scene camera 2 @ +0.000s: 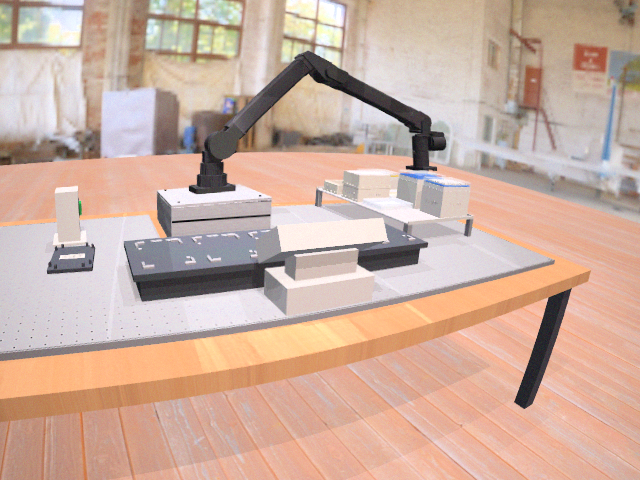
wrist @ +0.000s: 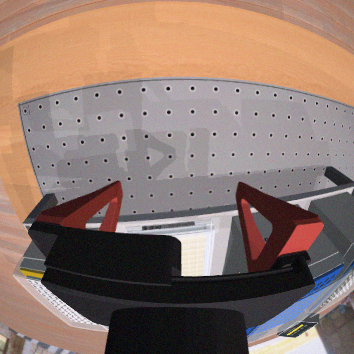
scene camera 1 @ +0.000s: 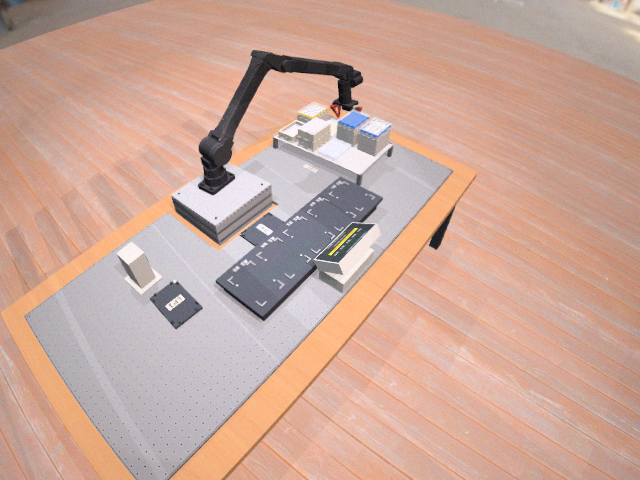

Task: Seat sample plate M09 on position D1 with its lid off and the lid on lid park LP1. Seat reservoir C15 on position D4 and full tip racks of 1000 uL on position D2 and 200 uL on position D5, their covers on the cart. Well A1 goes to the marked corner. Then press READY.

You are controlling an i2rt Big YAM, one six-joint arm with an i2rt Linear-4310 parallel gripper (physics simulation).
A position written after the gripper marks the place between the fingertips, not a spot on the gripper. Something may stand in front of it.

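Visible: the gripper (wrist: 178,187), together with a cart (wrist: 202,213).
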